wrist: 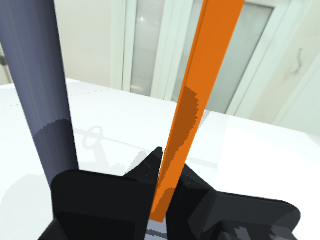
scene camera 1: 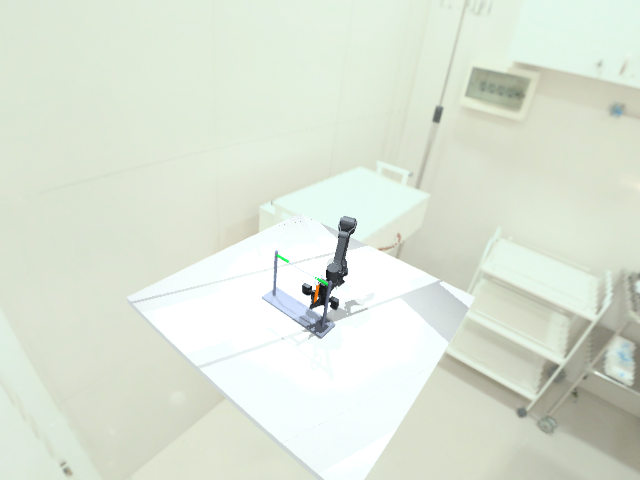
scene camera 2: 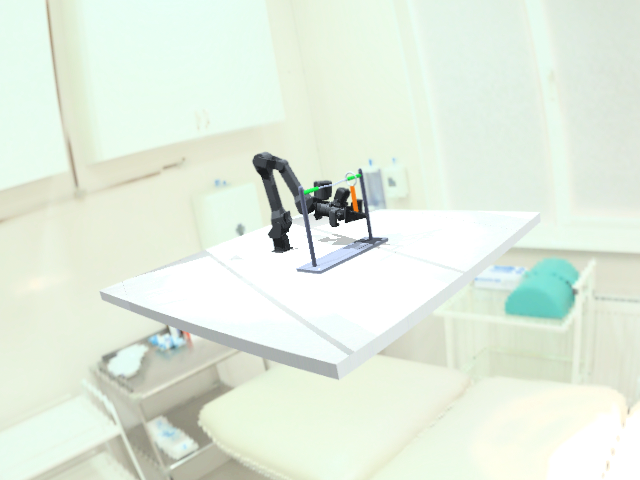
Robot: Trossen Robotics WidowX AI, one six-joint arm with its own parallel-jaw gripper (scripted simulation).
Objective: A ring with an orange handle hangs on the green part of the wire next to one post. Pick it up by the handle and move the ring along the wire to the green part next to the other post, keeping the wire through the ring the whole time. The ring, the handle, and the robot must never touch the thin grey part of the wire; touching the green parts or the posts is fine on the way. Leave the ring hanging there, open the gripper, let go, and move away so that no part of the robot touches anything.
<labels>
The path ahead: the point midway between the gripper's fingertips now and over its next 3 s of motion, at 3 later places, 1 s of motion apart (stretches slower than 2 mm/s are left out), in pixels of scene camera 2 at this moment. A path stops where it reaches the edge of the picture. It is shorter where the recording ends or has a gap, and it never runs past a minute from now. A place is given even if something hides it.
My gripper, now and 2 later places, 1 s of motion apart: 366,216; 363,218; 355,217
</labels>
